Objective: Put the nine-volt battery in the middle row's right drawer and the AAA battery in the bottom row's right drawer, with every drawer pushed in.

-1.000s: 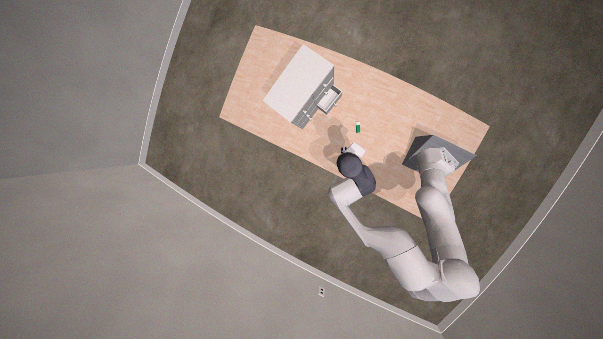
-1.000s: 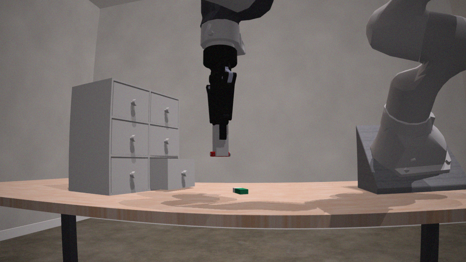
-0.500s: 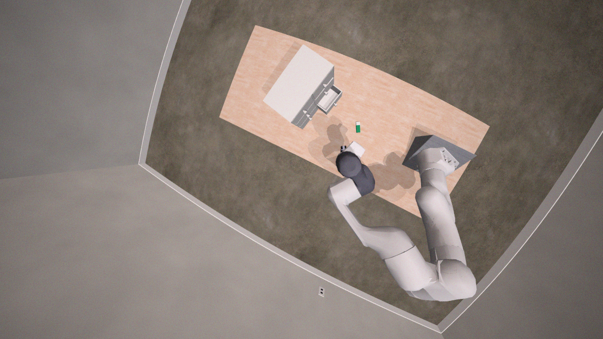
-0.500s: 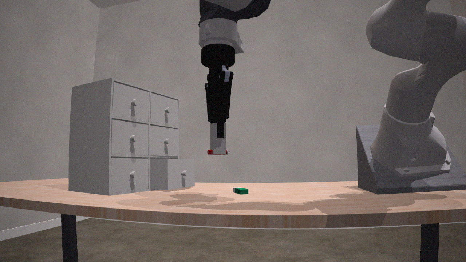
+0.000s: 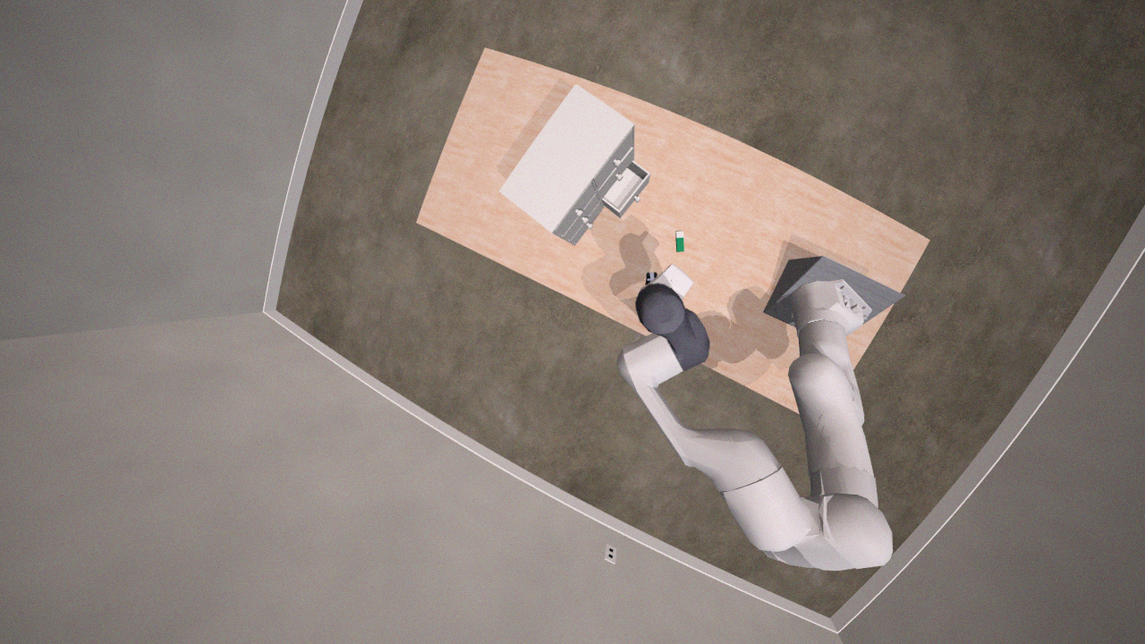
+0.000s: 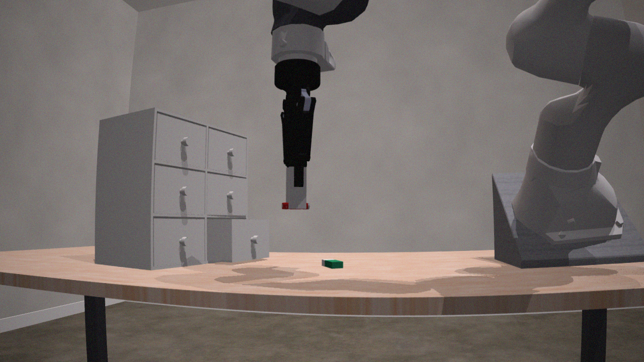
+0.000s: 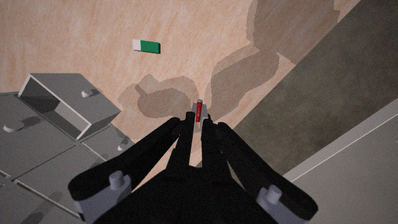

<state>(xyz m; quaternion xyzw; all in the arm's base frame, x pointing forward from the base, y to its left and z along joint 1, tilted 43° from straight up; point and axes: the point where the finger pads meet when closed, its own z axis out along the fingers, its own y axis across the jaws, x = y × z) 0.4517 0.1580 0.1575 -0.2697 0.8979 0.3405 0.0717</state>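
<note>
My hand is 340 mm short of the green nine-volt battery, 220 mm to the left of it and 20 mm above it. Also, from my hand: red AAA battery 30 mm below.
</note>
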